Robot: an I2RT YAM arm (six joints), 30 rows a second.
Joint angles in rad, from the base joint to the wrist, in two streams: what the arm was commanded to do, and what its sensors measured. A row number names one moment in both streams.
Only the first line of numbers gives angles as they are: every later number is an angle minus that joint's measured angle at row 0.
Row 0, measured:
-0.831 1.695 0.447 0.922 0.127 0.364
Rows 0 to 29, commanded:
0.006 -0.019 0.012 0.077 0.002 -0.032
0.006 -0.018 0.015 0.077 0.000 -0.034
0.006 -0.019 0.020 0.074 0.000 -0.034
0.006 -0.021 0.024 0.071 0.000 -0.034
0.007 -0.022 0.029 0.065 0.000 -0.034
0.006 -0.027 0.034 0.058 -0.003 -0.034
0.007 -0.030 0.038 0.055 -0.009 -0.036
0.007 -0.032 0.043 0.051 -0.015 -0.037
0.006 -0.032 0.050 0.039 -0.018 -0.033
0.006 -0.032 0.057 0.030 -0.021 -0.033
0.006 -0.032 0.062 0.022 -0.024 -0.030
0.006 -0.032 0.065 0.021 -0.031 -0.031
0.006 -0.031 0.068 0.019 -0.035 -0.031
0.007 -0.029 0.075 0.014 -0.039 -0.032
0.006 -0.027 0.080 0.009 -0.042 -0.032
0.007 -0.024 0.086 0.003 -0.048 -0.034
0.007 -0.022 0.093 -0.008 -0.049 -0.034
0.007 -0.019 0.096 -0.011 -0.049 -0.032
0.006 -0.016 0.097 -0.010 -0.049 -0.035
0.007 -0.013 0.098 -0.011 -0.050 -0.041
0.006 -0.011 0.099 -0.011 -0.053 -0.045
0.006 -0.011 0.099 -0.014 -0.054 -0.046
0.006 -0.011 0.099 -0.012 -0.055 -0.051
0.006 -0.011 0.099 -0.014 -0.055 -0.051
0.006 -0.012 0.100 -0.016 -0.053 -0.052
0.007 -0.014 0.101 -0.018 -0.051 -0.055
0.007 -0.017 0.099 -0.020 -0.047 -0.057
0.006 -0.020 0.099 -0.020 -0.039 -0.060
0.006 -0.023 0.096 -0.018 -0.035 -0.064
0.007 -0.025 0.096 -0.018 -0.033 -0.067
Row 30, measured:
0.001 0.000 0.072 -0.091 -0.035 -0.045
